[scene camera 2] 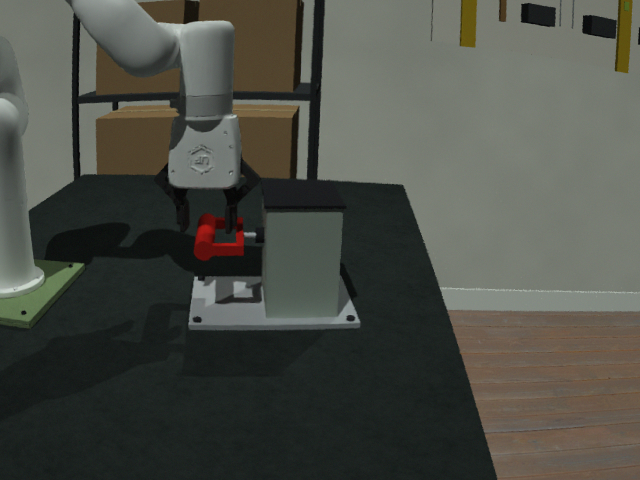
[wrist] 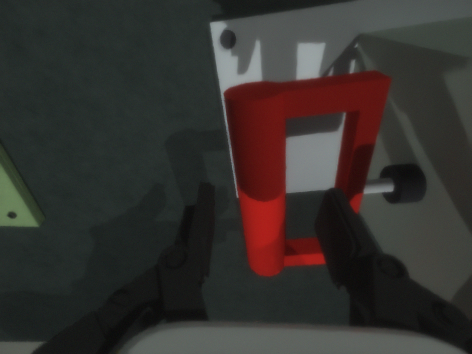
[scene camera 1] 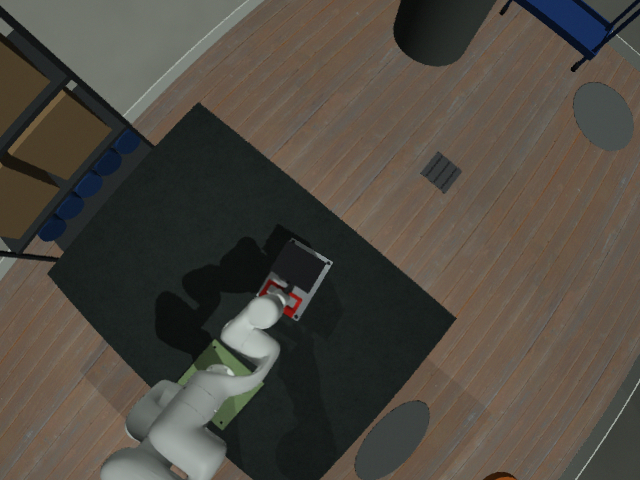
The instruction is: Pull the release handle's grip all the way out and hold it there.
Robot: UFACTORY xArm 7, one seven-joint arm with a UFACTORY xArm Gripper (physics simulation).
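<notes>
The release handle is a red loop with a thick round grip bar (scene camera 1: 295,308) (scene camera 2: 205,240) (wrist: 262,225) on its outer side. A short thin rod (scene camera 2: 250,235) (wrist: 378,186) joins it to a black collar (scene camera 2: 260,235) (wrist: 403,183) on the pale housing (scene camera 2: 302,263), which has a black top (scene camera 1: 299,266). My gripper (scene camera 2: 206,230) (wrist: 267,204) points down and is open, with nothing clamped. In the wrist view one finger is outside the grip bar and the other is on the loop's side, with gaps to the bar. In scene camera 1 the arm hides the fingers.
The housing stands on a white base plate (scene camera 2: 273,326) with bolts at its corners, on a dark table top (scene camera 1: 372,310) (scene camera 2: 310,413). The arm's green mounting plate (scene camera 1: 242,397) (scene camera 2: 51,294) (wrist: 15,200) is near the handle. A shelf rack (scene camera 2: 315,103) with cardboard boxes stands behind.
</notes>
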